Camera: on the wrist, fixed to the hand. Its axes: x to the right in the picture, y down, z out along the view.
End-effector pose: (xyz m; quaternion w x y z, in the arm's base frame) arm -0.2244 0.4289 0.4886 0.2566 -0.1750 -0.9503 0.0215
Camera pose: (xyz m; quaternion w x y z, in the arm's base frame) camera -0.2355 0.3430 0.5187 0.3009 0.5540 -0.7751 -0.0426
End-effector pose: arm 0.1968 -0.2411 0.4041 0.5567 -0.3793 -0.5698 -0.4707
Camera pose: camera 0.1200 -0.2880 0.3864 0.1780 0.2312 -0.6845 -0.6681
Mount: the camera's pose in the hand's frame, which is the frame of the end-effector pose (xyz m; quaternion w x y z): -0.0061 -0.0881 -0.0248 0.7159 0.1377 0.0826 -0.6795
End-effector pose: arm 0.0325 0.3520 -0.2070 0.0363 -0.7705 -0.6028 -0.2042
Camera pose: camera -0.0585 0.3628 -0.2033 0.0431 -0.1201 -0.9802 -0.1515
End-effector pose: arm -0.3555 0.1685 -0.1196 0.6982 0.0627 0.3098 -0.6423
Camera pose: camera -0.4466 0.1711 -0.1090 0.0292 -0.0164 0.2336 -0.9718
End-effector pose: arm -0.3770 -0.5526 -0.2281 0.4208 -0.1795 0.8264 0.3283
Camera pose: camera -0.3373 -0.6331 -0.2470 0.4808 -0.6592 0.5496 -0.1795
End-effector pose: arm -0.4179 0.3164 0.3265 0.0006 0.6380 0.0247 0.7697
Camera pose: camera -0.4438 0.4033 0.3125 0.4335 0.3764 0.5572 0.5999
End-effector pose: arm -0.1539 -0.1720 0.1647 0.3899 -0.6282 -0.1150 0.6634
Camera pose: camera -0.0987 -0.1254 0.2213 0.8259 -0.3727 -0.3856 0.1739
